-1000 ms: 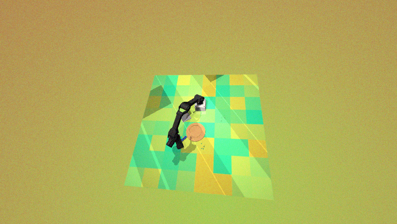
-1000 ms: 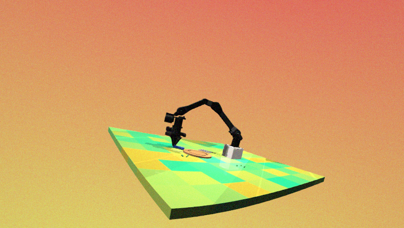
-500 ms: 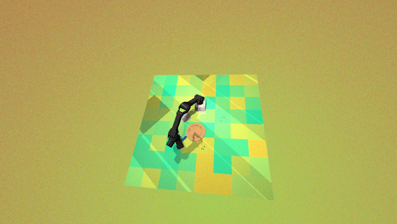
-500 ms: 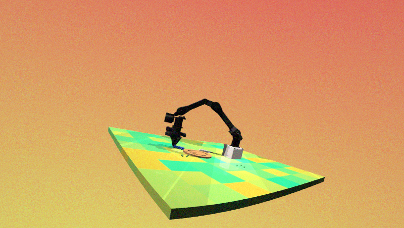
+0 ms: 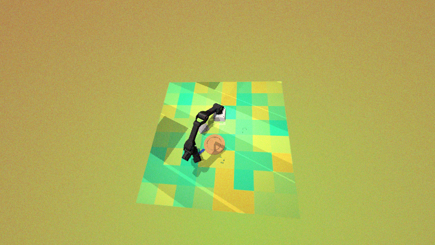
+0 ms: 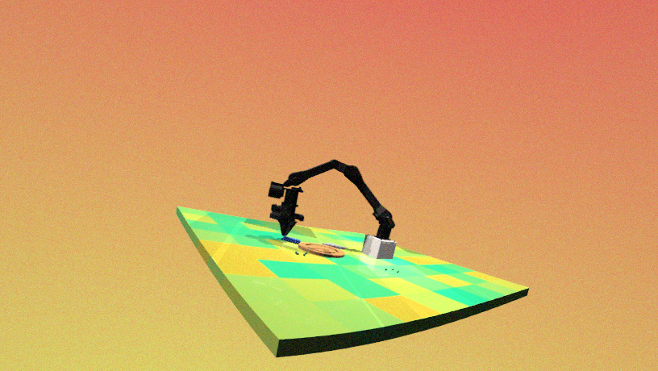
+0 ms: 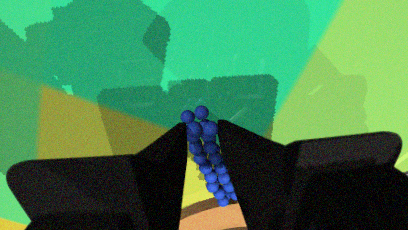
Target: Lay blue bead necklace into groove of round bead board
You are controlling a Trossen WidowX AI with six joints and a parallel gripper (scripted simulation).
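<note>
The round bead board is 90 mm behind my gripper tip, 160 mm to the left of it and 10 mm below it. Also, from my gripper tip: flat grey piece: 260 mm behind, 60 mm to the left, 20 mm below.
</note>
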